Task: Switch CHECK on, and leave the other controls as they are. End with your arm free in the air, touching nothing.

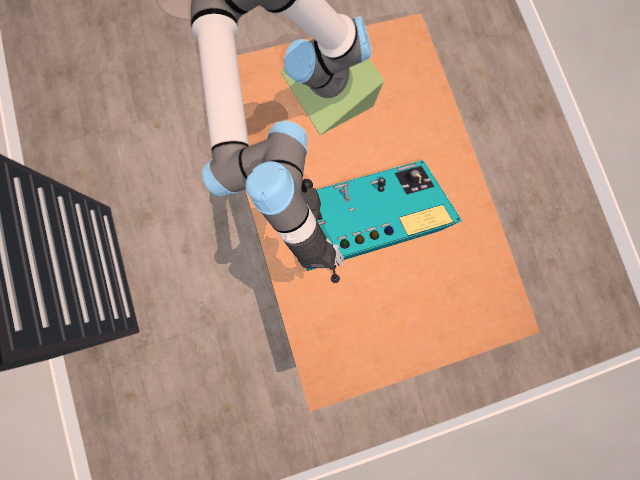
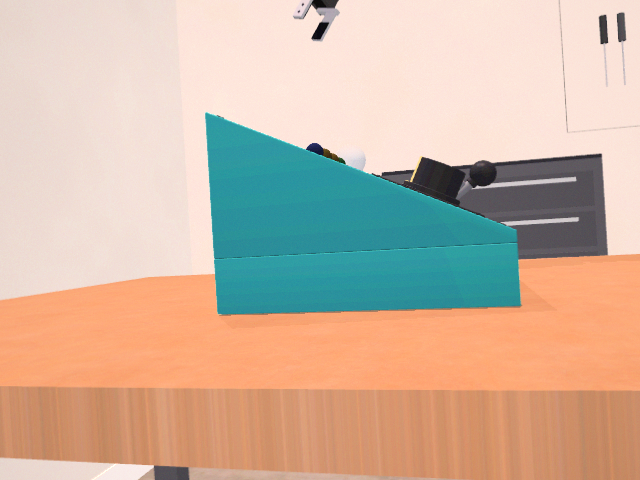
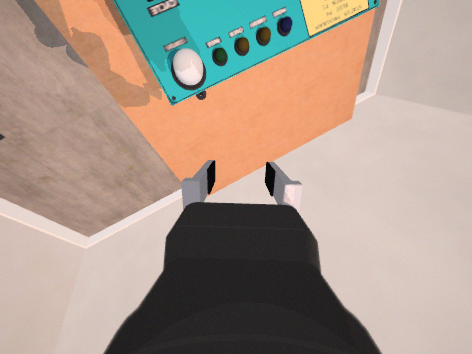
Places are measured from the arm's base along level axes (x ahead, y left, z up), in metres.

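Where they show: gripper, fingertip midpoint: [image 1: 329,262] [image 2: 307,29] [image 3: 240,171]; arm's base, origin of the base link: [image 1: 329,75].
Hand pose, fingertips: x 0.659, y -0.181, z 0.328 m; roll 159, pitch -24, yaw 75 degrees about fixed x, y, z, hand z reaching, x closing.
Each offset is from my fingertips to the centre of the thing. "spot": to the spot under its first point. Level surfaces: height alone.
A sloped teal control box {dz -0.331, dx -0.156, dy +0.202 m} [image 1: 369,211] [image 2: 361,273] [image 3: 206,25] carries the controls; the CHECK label cannot be read. It bears a metal toggle {dz -0.305, dx -0.230, dy +0.136 m} [image 1: 346,193], a small black-tipped switch {dz -0.310, dx -0.228, dy +0.257 m} [image 1: 381,183], a rotary knob {dz -0.309, dx -0.238, dy +0.376 m} [image 1: 415,176] [image 2: 438,177] and a black ball-ended lever {dz -0.271, dx -0.271, dy +0.013 m} [image 1: 307,184] [image 2: 482,173]. A white dome {spot: dz -0.234, dx -0.078, dy +0.040 m} [image 2: 354,159] [image 3: 188,67] stands beside a green round control {spot: dz -0.236, dx -0.061, dy +0.081 m} [image 1: 344,243] [image 3: 220,56], two amber ones and a blue one [image 1: 389,230] [image 2: 314,148] [image 3: 285,26]. My gripper [image 1: 338,255] [image 2: 308,27] [image 3: 240,171] is open and empty, in the air above the box's tall side.
A black ball on a short rod {spot: dz -0.399, dx +0.027, dy +0.047 m} [image 1: 334,277] [image 3: 201,95] sticks out past the box's tall side. A yellow card {dz -0.255, dx -0.081, dy +0.353 m} [image 1: 426,220] [image 3: 335,15] lies on the panel. A green block [image 1: 356,100] stands on the orange table {dz -0.417 m} [image 1: 413,320] [image 2: 361,356] under the arm. A dark drawer cabinet [image 1: 67,258] stands left.
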